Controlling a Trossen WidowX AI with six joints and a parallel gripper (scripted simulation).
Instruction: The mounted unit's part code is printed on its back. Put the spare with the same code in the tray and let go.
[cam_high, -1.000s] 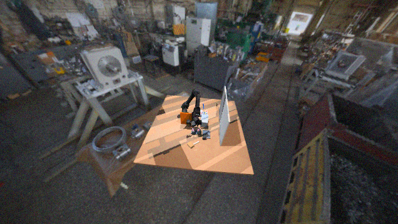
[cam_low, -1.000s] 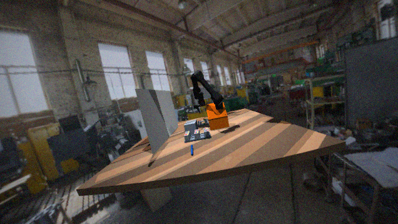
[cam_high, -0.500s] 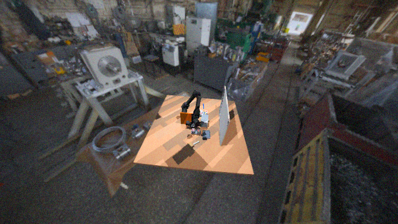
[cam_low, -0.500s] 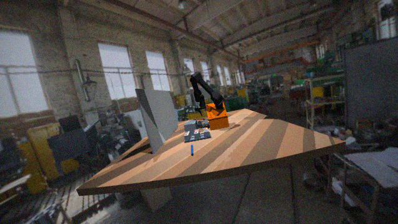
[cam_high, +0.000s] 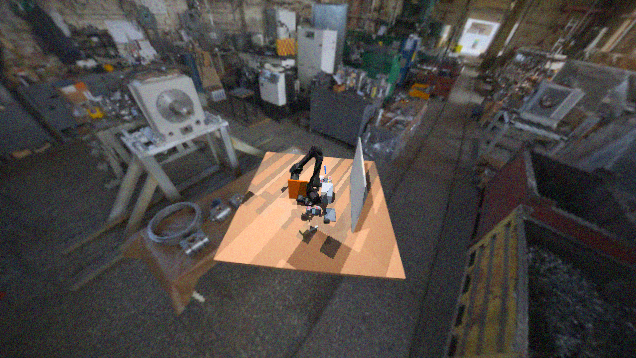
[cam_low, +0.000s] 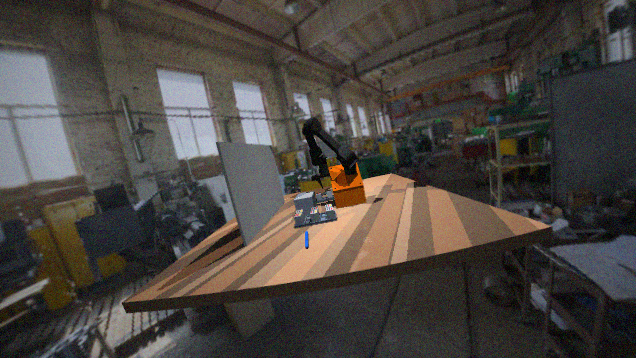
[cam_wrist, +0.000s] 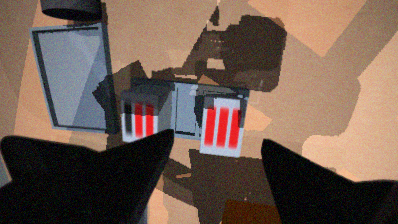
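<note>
The grey tray is 180 mm ahead of my gripper tip, 10 mm to the left of it and 70 mm below it. Round my gripper tip: blue pen: 40 mm ahead, 590 mm to the left, 70 mm below; then tall grey panel: 350 mm ahead, 220 mm to the left, 150 mm above; then tan piece: 10 mm ahead, 200 mm to the right, 60 mm below.
</note>
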